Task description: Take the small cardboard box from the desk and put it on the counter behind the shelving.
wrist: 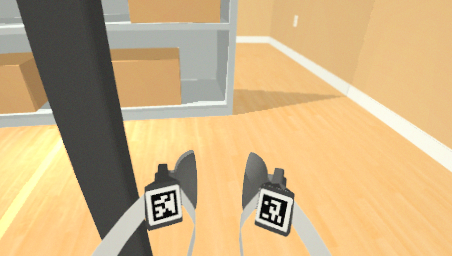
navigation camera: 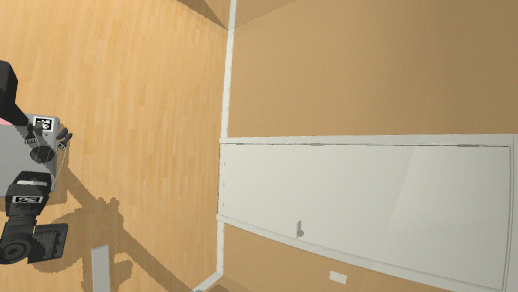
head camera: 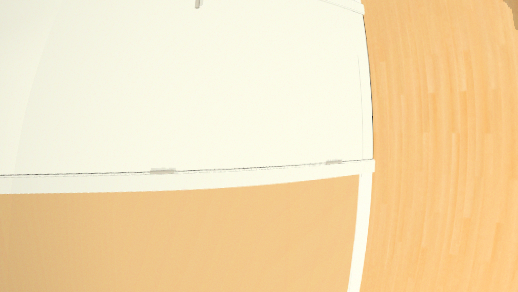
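Where they show: gripper, fingertip midpoint: [wrist: 221,170] [navigation camera: 53,124]; robot's base at its link origin: [navigation camera: 42,152].
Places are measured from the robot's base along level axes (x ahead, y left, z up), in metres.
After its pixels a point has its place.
My gripper [navigation camera: 47,134] [wrist: 221,170] @(x 0.027, y 0.100, z 0.581 m) is open, with its two fingers apart and floor showing between them in the wrist view. In the navigation camera it is at the left, low over the robot's base. Grey shelving [wrist: 231,65] @(x 0.281, y 1.262, z 0.314 m) stands at the upper left of the wrist view, beyond the fingers. The small cardboard box, the desk and the counter cannot be made out in the current views.
Large cardboard boxes [wrist: 147,80] @(x -0.181, y 1.286, z 0.234 m) [wrist: 175,10] @(x -0.008, y 1.285, z 0.591 m) [wrist: 17,87] @(x -0.871, y 1.292, z 0.228 m) sit on the shelving. The dark mast [wrist: 82,100] @(x -0.063, y 0.116, z 0.635 m) crosses the wrist view. A white door [head camera: 200,100] @(x 1.233, y -0.126, z 0.876 m) [navigation camera: 325,190] @(x 1.232, y -0.223, z 1.092 m) is set in the tan wall [head camera: 200,240] @(x 1.256, y 0.383, z 0.887 m) [navigation camera: 375,75] @(x 1.258, y 0.600, z 1.416 m). A pale bar [navigation camera: 101,267] lies over the floor.
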